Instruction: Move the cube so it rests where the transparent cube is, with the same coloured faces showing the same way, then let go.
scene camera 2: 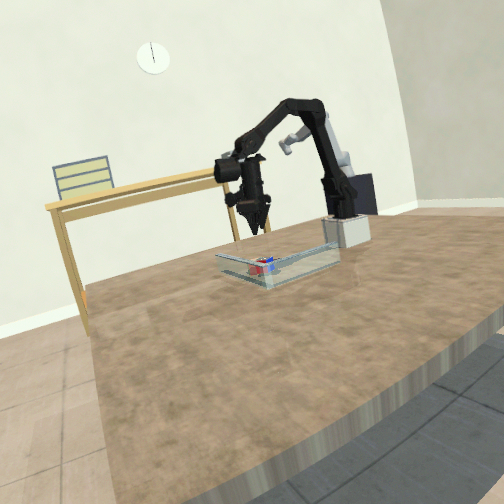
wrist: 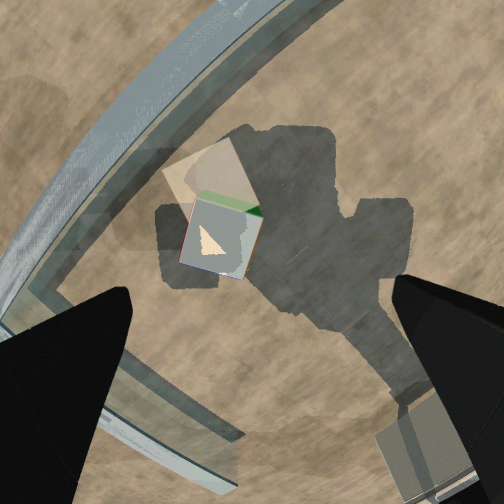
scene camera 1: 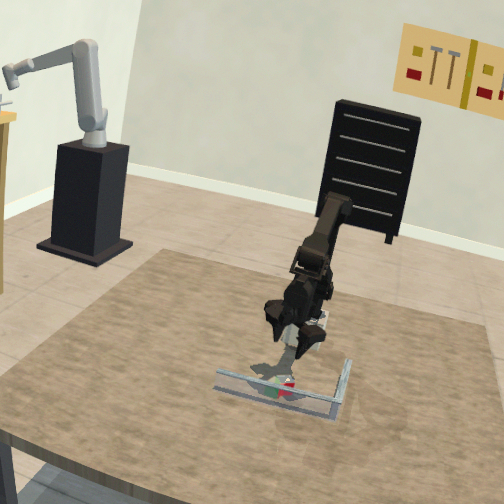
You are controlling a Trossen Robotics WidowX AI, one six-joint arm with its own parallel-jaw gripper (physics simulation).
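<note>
The cube (wrist: 222, 236) lies on the table inside an L-shaped glass rail; its top face is grey-white, with green on one side edge and red on another. It also shows in scene camera 1 (scene camera 1: 285, 387) and scene camera 2 (scene camera 2: 265, 266). The transparent cube (wrist: 208, 178) overlaps it, offset a little and rotated. My gripper (wrist: 260, 400) hangs straight above the cube, open and empty, its two dark fingers wide apart. It also shows in scene camera 1 (scene camera 1: 297, 348) and in scene camera 2 (scene camera 2: 256, 228).
The glass rail (scene camera 1: 300, 392) borders the cube on two sides. A black drawer cabinet (scene camera 1: 369, 170) stands behind the table. A second arm on a black pedestal (scene camera 1: 88, 195) stands at the left. A wooden table (scene camera 2: 140, 190) stands beyond.
</note>
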